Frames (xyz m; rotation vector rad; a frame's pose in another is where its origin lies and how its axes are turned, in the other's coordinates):
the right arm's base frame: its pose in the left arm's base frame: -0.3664 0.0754 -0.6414 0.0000 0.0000 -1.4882
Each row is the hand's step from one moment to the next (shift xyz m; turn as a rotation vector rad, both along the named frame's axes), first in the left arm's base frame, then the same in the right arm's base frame.
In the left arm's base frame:
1: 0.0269 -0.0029 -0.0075 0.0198 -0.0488 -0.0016
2: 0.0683 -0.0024 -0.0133 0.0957 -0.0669 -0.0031
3: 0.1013 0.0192 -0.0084 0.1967 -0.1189 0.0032
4: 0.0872 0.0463 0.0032 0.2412 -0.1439 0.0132
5: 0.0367 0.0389 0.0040 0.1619 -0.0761 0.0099
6: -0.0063 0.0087 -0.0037 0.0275 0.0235 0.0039
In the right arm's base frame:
1: 0.0051 0.0266 -0.0075 0.0503 0.0157 -0.0016
2: 0.0080 0.0679 -0.0133 0.0746 0.0899 -0.0031
3: -0.0108 0.1025 -0.0084 0.1347 0.1862 0.0032
4: -0.0389 0.0907 0.0032 0.1633 0.2285 0.0132
5: -0.0357 0.0398 0.0040 0.0892 0.1551 0.0099
6: -0.0092 -0.0056 -0.0037 -0.0212 0.0293 0.0039

